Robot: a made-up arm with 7 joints.
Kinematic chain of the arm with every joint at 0, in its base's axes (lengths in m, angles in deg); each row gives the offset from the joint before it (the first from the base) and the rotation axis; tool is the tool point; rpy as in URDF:
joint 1: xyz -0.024 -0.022 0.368 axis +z
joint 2: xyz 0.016 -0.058 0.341 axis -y
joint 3: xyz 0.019 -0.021 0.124 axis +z
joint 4: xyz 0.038 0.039 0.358 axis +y
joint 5: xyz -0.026 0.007 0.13 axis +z
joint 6: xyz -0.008 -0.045 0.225 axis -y
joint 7: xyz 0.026 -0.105 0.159 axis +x
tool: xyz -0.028 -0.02 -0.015 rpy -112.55 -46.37 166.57
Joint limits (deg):
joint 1: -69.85..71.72
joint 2: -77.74..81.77
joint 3: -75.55..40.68
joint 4: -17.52..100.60
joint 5: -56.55..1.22
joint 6: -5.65..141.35
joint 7: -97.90..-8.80
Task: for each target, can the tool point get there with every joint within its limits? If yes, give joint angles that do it. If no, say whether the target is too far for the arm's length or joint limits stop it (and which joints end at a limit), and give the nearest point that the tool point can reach.
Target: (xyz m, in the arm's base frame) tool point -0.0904 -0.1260 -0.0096
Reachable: no: joint limits stop it (at a limit: joint 1, joint 2, joint 4, joint 5, joint 6, joint 7) | nearest point 0.0701 -0.5539 0.2099 | short by 0.507 m
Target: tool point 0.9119 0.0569 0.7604
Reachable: yes | joints 32.99 -63.72 -37.86 79.58 -7.21 51.35 -63.78
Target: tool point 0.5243 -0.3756 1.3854
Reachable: yes | joints -12.06 -19.12 -15.13 70.50 -20.92 67.65 -20.53
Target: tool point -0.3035 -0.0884 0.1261
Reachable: no: joint limits stop it (at a limit: joint 2, joint 4, joint 5) | nearest point -0.6581 -0.1726 0.5476 | short by 0.557 m
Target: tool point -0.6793 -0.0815 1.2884
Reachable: yes | joints -15.40 55.11 -44.45 58.63 -26.04 106.88 -28.80
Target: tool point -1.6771 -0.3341 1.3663
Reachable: no: too far | nearest point -0.9803 -0.2026 1.0920 | short by 0.760 m
